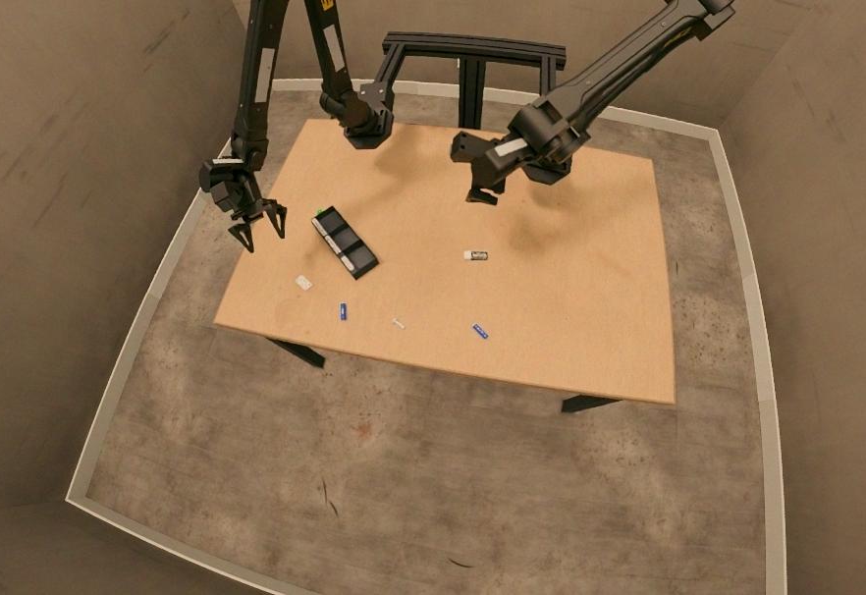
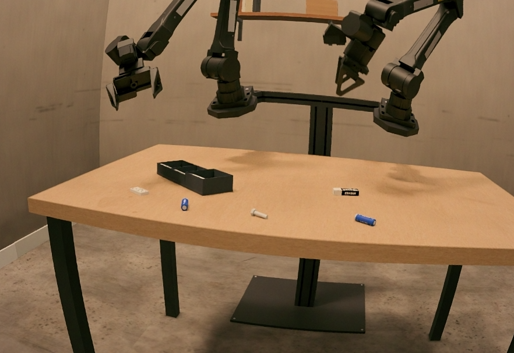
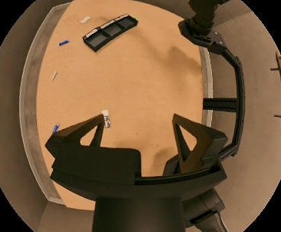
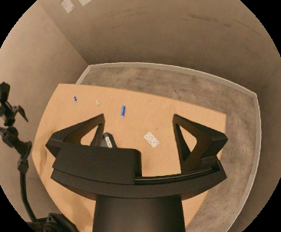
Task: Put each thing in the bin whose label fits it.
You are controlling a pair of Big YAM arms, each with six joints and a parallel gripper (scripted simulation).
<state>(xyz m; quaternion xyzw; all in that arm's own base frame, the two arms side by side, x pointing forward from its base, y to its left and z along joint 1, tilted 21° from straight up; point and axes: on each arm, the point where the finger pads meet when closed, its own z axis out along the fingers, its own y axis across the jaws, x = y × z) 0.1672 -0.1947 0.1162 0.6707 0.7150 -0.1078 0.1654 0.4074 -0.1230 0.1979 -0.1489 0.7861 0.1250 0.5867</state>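
Now: the black bin tray 200 mm below my right hand, 150 mm behind it and 90 mm to the left of it. Round my right hand: green die 230 mm behind, 210 mm below, 30 mm to the right; white bolt 320 mm to the left, 210 mm below, 40 mm ahead; flat white block 210 mm below, 20 mm to the left.
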